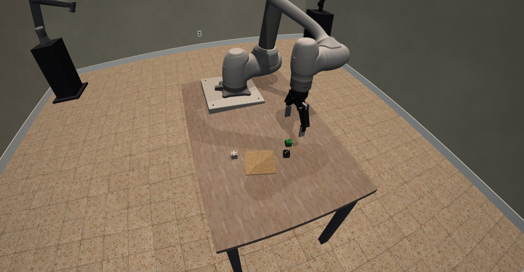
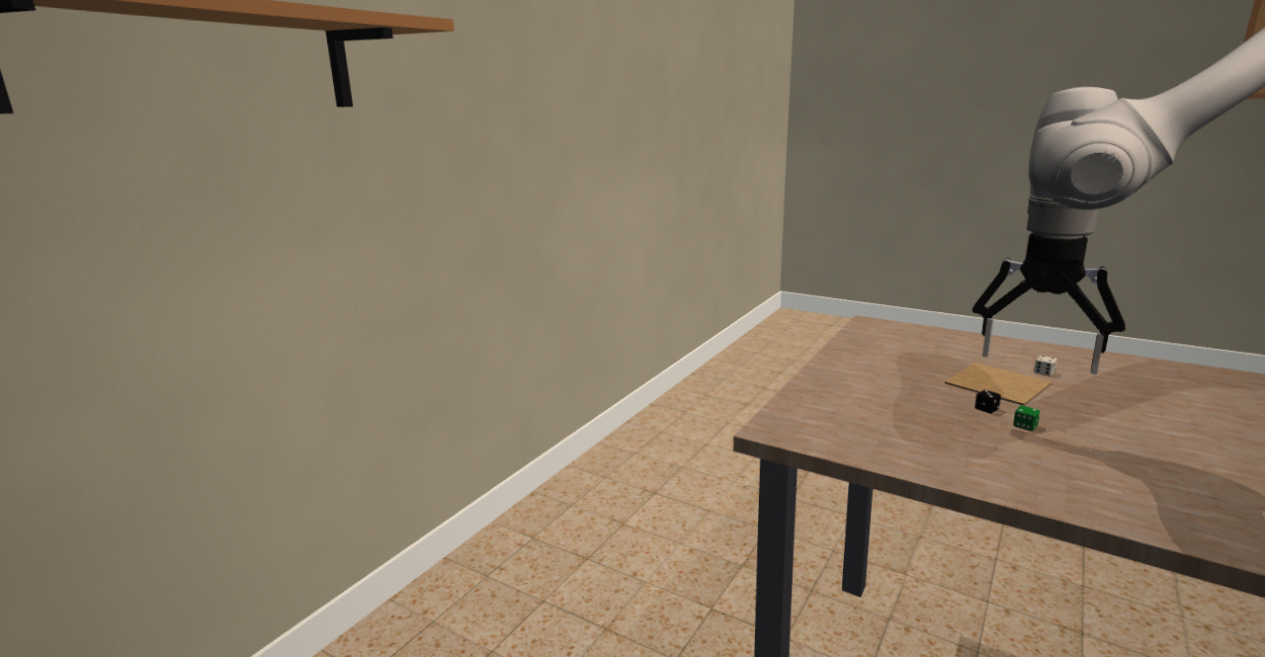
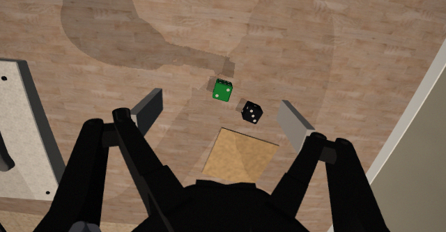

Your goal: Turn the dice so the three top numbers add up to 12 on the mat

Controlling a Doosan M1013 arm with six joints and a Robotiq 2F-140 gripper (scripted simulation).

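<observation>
Right now my hand is 120 mm above the green die, 20 mm to the left of it and 10 mm short of it. Round my hand: white die: 300 mm to the right, 120 mm below, 10 mm ahead; black die: 120 mm below, 70 mm ahead, 50 mm to the right; tan mat: 190 mm to the right, 130 mm below, 80 mm ahead.
</observation>
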